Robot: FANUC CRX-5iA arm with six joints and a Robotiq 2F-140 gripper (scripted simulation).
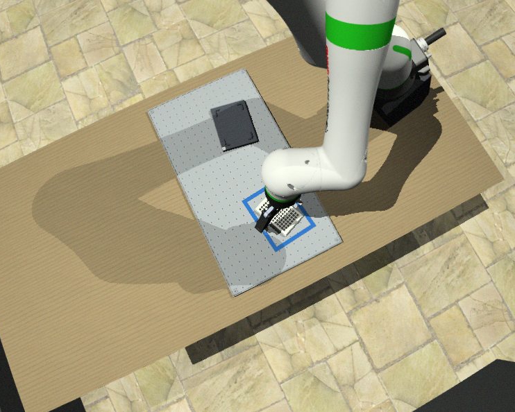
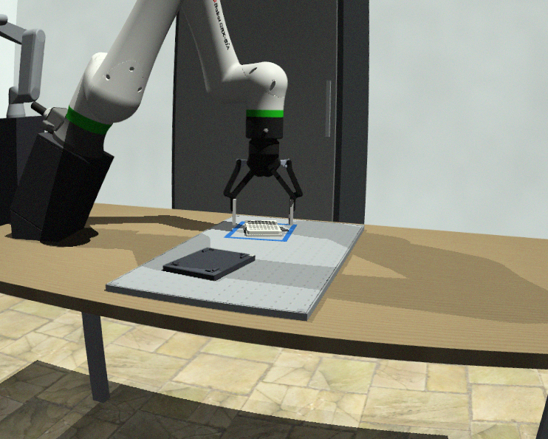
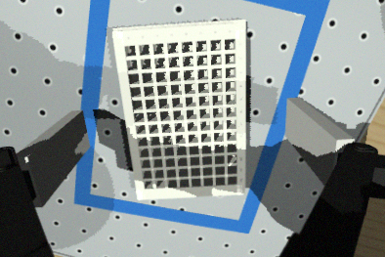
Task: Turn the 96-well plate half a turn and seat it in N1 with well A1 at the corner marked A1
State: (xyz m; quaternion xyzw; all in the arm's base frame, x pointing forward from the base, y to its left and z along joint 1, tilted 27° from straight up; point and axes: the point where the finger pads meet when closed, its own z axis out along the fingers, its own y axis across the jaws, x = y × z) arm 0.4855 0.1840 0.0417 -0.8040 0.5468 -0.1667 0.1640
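Now: the white 96-well plate 20 mm below my hand. Also, from my hand: dark plate nest N1: 340 mm to the right, 20 mm below; then A1 label: 270 mm to the right, 70 mm ahead, 20 mm below.
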